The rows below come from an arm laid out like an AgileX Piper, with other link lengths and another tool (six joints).
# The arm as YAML. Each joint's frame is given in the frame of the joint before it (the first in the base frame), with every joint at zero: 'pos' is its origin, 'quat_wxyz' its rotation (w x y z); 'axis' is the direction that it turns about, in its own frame. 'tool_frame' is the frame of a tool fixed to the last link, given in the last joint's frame.
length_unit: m
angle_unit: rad
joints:
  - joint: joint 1
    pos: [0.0, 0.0, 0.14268]
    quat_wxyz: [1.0, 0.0, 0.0, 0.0]
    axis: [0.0, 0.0, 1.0]
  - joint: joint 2
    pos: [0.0, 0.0, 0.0]
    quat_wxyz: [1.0, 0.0, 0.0, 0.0]
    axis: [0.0, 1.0, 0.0]
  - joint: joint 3
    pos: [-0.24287, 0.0, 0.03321]
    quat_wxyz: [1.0, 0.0, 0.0, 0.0]
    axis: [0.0, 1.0, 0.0]
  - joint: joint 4
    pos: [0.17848, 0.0, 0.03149]
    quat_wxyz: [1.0, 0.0, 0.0, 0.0]
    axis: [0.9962, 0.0, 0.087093]
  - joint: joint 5
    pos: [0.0, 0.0, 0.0]
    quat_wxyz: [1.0, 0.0, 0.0, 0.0]
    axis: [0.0, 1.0, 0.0]
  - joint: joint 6
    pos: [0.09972, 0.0, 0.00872]
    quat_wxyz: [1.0, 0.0, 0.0, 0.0]
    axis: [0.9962, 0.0, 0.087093]
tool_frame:
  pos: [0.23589, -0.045, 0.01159]
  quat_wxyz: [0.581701, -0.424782, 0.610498, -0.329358]
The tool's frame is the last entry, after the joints.
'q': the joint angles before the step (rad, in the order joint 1, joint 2, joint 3, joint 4, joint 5, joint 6). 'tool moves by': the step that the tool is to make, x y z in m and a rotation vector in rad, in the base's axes. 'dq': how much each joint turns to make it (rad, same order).
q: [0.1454 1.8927 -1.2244 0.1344 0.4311 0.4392]
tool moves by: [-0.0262 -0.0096 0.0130 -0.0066 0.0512 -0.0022]
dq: [-0.0220 -0.0787 0.0008 -0.0095 0.1306 -0.0006]
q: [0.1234 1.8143 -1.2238 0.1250 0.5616 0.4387]
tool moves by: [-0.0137 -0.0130 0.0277 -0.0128 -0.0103 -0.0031]
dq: [-0.0271 -0.1059 -0.0004 -0.0170 0.0985 -0.0072]
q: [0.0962 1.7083 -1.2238 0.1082 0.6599 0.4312]
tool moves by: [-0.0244 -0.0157 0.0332 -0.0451 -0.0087 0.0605]
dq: [-0.0369 -0.1416 0.0000 -0.0046 0.1439 -0.0939]
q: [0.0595 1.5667 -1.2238 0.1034 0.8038 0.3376]
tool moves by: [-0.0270 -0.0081 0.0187 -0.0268 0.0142 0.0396]
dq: [-0.0218 -0.1034 0.0003 -0.0019 0.1235 -0.0557]
